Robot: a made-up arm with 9 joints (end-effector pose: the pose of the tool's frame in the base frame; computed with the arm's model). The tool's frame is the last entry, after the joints. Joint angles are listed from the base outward.
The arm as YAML. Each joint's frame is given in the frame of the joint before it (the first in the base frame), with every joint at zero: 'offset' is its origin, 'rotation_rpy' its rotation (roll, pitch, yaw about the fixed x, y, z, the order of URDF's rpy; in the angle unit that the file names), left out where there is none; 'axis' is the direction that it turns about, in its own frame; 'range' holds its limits. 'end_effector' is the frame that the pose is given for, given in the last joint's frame.
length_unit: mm
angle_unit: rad
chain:
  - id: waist
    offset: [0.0, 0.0, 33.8]
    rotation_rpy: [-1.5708, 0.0, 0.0]
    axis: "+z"
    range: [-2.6, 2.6]
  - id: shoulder
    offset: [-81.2, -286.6, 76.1]
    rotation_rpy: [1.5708, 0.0, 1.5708]
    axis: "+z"
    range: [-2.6, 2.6]
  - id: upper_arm
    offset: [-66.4, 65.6, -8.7]
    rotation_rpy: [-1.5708, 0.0, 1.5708]
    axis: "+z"
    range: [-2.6, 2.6]
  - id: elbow
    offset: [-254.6, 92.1, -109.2]
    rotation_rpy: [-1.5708, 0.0, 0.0]
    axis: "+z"
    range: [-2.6, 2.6]
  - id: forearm
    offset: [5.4, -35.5, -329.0]
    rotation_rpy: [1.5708, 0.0, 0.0]
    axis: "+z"
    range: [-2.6, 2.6]
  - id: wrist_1
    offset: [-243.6, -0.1, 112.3]
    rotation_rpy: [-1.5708, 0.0, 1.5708]
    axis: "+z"
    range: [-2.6, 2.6]
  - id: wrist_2
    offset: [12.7, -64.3, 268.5]
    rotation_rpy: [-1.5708, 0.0, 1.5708]
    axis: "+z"
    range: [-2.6, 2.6]
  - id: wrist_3
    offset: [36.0, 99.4, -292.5]
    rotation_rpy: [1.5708, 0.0, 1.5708]
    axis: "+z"
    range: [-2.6, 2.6]
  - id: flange
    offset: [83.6, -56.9, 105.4]
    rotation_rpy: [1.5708, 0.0, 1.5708]
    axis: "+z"
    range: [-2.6, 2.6]
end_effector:
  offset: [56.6, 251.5, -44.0]
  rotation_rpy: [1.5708, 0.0, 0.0]
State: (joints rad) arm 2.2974 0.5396 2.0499 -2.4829 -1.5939 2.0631 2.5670 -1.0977 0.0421
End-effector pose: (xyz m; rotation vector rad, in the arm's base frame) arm 0.3714 -0.0968 -0.5341 1.1384 -0.0287 -2.3870
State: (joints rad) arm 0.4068 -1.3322 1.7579 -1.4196 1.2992 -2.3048 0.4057 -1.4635 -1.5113
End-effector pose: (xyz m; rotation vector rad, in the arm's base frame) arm 0.2030 0.4561 -0.3816 -0.8426 -2.8541 0.2992
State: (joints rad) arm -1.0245 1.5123 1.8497 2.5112 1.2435 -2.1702 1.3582 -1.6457 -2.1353
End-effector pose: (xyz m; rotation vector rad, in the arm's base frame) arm -1.0721 0.5510 0.6421 -0.2449 2.7756 -0.1125
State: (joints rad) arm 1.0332 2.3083 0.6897 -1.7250 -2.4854 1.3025 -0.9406 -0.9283 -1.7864
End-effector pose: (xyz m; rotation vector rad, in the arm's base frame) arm 0.0253 -0.0070 0.0933 1.7499 0.0166 -0.6335
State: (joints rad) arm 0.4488 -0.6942 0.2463 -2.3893 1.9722 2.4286 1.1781 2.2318 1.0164
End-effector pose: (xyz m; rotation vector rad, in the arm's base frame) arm 0.4266 0.0462 0.2169 -1.3279 0.3653 -2.2827
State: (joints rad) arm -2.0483 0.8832 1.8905 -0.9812 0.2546 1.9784 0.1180 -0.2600 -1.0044
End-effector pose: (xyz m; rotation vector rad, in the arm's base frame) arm -0.6907 0.6567 -0.1136 -2.0034 0.1644 -1.4272
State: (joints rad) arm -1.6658 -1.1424 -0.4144 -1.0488 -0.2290 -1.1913 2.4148 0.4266 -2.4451
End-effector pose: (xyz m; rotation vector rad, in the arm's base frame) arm -0.8035 -0.6078 -0.4353 1.8705 -0.5742 -2.2760
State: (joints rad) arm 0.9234 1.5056 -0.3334 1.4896 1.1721 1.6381 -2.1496 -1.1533 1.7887
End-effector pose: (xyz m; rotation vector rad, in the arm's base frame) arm -0.1551 -0.3364 -0.4631 -1.4835 1.8043 -0.3196
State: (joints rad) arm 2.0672 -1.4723 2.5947 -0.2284 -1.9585 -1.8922 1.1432 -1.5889 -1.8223
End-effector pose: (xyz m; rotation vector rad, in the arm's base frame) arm -0.2767 0.3949 -0.2966 -0.4361 1.2873 0.2271
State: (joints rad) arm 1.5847 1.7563 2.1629 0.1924 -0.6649 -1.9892 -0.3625 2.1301 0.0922
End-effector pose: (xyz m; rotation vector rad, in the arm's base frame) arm 0.2760 -0.4622 -0.4113 -0.5366 1.3319 -0.4720
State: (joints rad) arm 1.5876 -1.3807 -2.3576 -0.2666 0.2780 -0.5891 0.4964 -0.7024 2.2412
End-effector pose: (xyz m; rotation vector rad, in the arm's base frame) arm -0.4489 0.4585 0.8037 -0.2495 2.3151 -0.8114
